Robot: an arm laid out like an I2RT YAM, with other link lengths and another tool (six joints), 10 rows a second.
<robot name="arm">
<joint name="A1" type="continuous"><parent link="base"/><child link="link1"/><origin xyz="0 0 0.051" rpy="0 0 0"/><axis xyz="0 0 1"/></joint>
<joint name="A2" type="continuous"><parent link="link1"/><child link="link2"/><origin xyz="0.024 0.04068 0.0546" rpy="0 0 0"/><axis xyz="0 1 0"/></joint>
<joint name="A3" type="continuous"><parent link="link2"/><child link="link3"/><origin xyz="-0.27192 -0.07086 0" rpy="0 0 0"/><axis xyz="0 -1 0"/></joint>
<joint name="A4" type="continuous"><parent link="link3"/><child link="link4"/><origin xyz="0.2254 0.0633 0.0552" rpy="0 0 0"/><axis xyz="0 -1 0"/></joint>
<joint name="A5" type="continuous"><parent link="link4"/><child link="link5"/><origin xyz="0.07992 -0.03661 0.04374" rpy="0 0 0"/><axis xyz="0 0 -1"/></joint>
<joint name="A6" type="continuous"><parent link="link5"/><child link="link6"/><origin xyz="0.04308 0 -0.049" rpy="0 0 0"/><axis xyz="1 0 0"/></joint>
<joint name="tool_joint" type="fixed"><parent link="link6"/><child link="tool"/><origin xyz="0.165 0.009 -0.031" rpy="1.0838 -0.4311 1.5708"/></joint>
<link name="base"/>
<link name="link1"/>
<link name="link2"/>
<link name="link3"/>
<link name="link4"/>
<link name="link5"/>
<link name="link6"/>
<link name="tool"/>
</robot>
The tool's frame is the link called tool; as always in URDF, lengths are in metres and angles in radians. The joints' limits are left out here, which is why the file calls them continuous.
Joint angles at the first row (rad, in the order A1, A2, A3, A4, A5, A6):
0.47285, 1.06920, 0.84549, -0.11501, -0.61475, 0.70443
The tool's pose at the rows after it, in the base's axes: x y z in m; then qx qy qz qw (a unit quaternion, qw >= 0):
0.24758, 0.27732, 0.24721, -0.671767, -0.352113, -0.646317, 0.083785
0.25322, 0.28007, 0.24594, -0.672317, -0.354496, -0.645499, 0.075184
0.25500, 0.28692, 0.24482, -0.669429, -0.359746, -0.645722, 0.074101
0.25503, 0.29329, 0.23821, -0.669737, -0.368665, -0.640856, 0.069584
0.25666, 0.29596, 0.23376, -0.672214, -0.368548, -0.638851, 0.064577
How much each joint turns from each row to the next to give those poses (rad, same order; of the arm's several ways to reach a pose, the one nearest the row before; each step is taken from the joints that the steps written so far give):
0.00233, 0.02623, 0.03446, -0.02853, 0.03181, -0.01393
0.01047, 0.02305, 0.01901, -0.00411, 0.02302, -0.00960
0.02241, 0.02299, 0.01146, 0.01067, 0.01712, -0.00406
0.02697, 0.02227, 0.00608, -0.00132, 0.02523, -0.00979
0.01423, 0.00973, -0.00525, 0.01037, 0.02298, 0.00326

